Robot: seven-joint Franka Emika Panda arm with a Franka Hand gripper.
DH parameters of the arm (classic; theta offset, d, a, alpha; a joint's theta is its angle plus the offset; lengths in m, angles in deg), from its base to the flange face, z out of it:
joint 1: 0 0.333 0 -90
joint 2: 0 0 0 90
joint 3: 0 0.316 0.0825 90
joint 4: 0 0 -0.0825 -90
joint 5: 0 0.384 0 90
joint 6: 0 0 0.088 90
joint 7: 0 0.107 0 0
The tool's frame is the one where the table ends.
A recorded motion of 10 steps. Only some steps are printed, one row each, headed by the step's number.
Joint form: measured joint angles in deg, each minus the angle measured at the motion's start. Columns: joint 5, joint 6, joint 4, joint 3, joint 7, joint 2, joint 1.
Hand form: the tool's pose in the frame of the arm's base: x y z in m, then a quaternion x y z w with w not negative. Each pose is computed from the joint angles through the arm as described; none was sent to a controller.
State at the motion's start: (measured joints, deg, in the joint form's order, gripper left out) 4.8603 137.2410 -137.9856 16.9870 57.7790 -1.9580 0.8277
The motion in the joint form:
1: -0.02 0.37 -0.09 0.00 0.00 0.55 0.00
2: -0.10 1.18 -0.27 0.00 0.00 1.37 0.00
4: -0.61 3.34 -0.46 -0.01 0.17 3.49 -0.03
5: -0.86 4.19 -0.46 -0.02 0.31 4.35 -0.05
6: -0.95 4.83 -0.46 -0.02 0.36 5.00 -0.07
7: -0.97 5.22 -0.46 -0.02 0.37 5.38 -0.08
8: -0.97 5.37 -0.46 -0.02 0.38 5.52 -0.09
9: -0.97 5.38 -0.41 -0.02 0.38 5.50 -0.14
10: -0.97 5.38 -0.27 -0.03 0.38 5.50 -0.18
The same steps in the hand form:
1: 0.4644 0.1498 0.3222 -0.92844 0.37056 0.00923 0.02463
2: 0.4647 0.1497 0.3155 -0.92845 0.37047 0.01104 0.02467
4: 0.4667 0.1498 0.3002 -0.92860 0.37001 0.01242 0.02532
5: 0.4678 0.1499 0.2945 -0.92851 0.37021 0.01254 0.02574
6: 0.4686 0.1500 0.2901 -0.92836 0.37050 0.01299 0.02649
7: 0.4690 0.1501 0.2876 -0.92826 0.37071 0.01324 0.02715
8: 0.4692 0.1500 0.2867 -0.92816 0.37094 0.01332 0.02746
9: 0.4697 0.1497 0.2872 -0.92799 0.37134 0.01274 0.02786
10: 0.4706 0.1496 0.2882 -0.92783 0.37172 0.01178 0.02864

